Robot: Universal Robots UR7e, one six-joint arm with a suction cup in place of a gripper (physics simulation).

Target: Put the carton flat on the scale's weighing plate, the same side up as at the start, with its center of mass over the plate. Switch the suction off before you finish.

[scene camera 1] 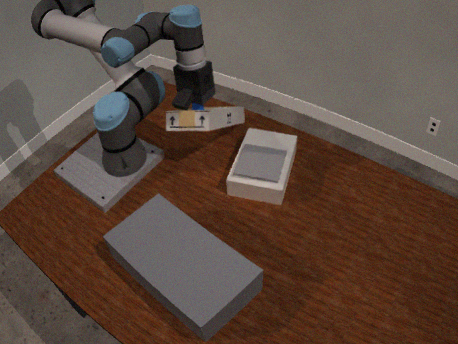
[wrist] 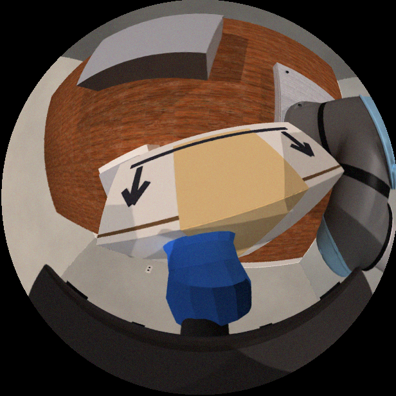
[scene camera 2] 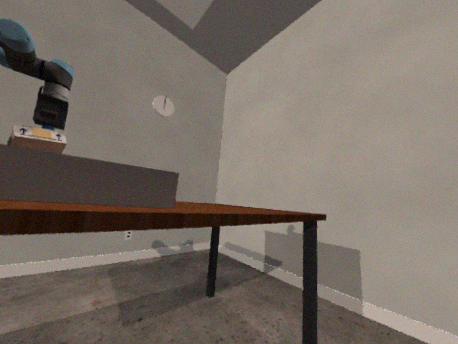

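Where they show: end effector, tool point: [scene camera 1: 198, 110] [scene camera 2: 46, 136]; arm's base, origin of the base link: [scene camera 1: 124, 159].
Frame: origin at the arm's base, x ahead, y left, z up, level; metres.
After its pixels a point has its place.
Observation:
The carton [scene camera 1: 187, 120] {x 0.226, y 0.080, z 0.182 m} [scene camera 2: 37, 144] {x 0.219, y 0.086, z 0.142 m} [wrist: 230, 175], white with tan tape and black arrows, hangs in the air from the blue suction cup [scene camera 1: 198, 107] [scene camera 2: 48, 128] [wrist: 207, 280], which touches it near the upper edge of the arrow-marked end. It is tilted, with that end raised and the far end lower; its brown underside shows in scene camera 2. The white scale [scene camera 1: 267, 137] {x 0.364, y 0.283, z 0.028 m} [wrist: 122, 157] stands on the table, right of and nearer the camera than the carton in scene camera 1. Its grey weighing plate [scene camera 1: 260, 163] {x 0.409, y 0.155, z 0.045 m} is bare. In the wrist view the carton hides most of the scale.
A large grey block [scene camera 1: 182, 260] {x 0.423, y -0.233, z 0.066 m} [scene camera 2: 90, 177] {x 0.370, y -0.322, z 0.024 m} [wrist: 160, 40] lies on the wooden table [scene camera 1: 360, 240] {x 0.764, y 0.098, z -0.033 m} [scene camera 2: 240, 216] {x 0.680, y -0.492, z -0.039 m} [wrist: 150, 105], nearer scene camera 1 than the scale. The arm's base plate [scene camera 1: 82, 175] {x -0.085, y -0.129, z -0.001 m} [wrist: 295, 85] is left of the scale. Walls stand behind the table.

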